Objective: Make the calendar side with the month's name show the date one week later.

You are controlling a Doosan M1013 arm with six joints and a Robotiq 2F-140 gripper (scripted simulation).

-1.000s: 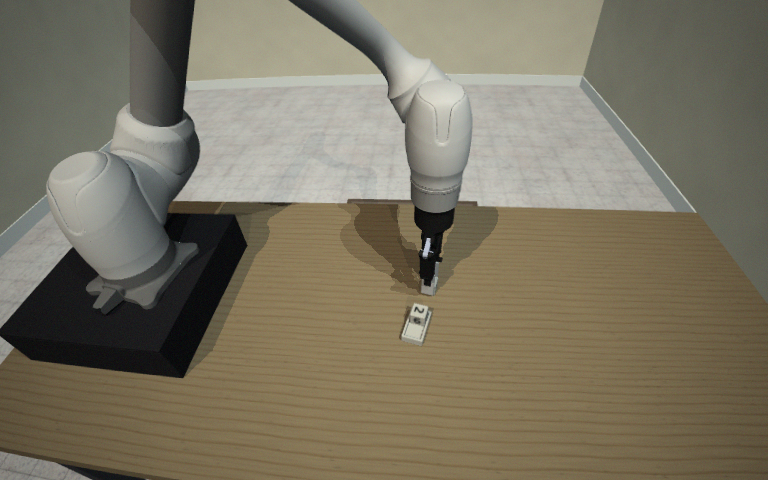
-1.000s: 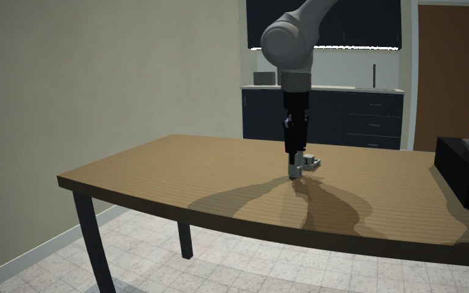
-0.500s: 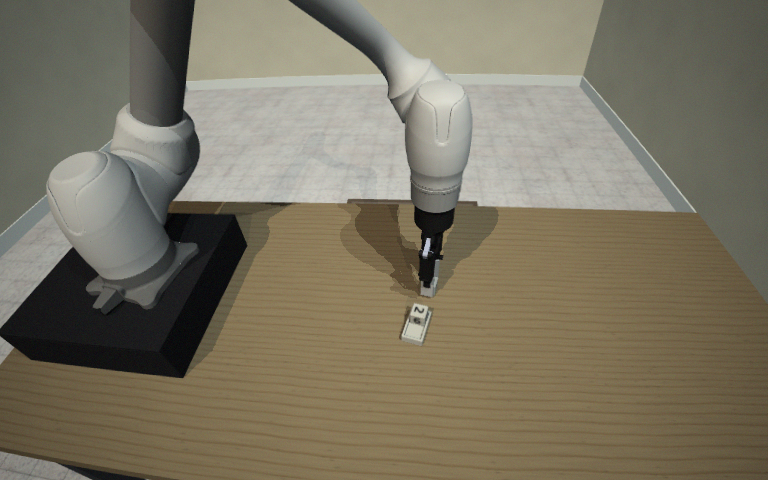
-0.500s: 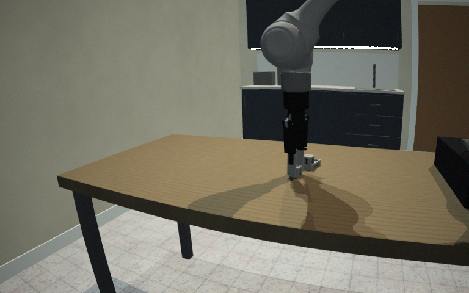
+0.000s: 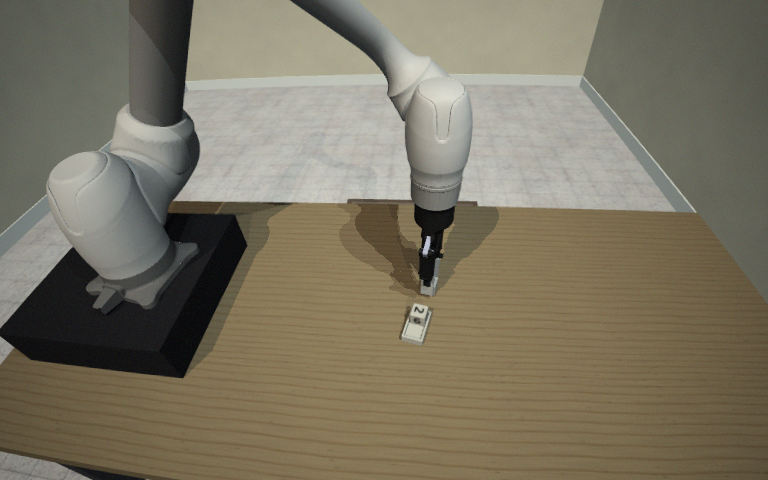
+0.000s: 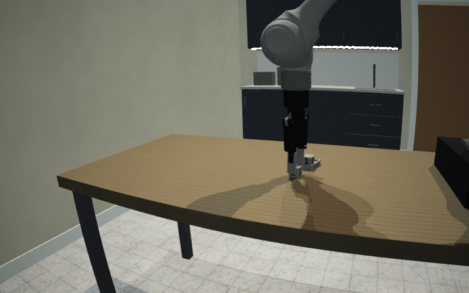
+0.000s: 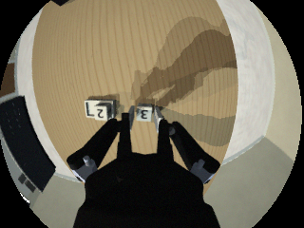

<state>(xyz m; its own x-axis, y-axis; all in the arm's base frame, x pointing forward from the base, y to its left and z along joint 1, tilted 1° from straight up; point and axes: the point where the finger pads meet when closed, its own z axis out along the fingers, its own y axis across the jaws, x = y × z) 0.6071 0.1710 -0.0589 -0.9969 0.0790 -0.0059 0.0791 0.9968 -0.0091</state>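
Now: hand 10 mm past the white tray, 110 mm to the left of it and 40 mm above it.
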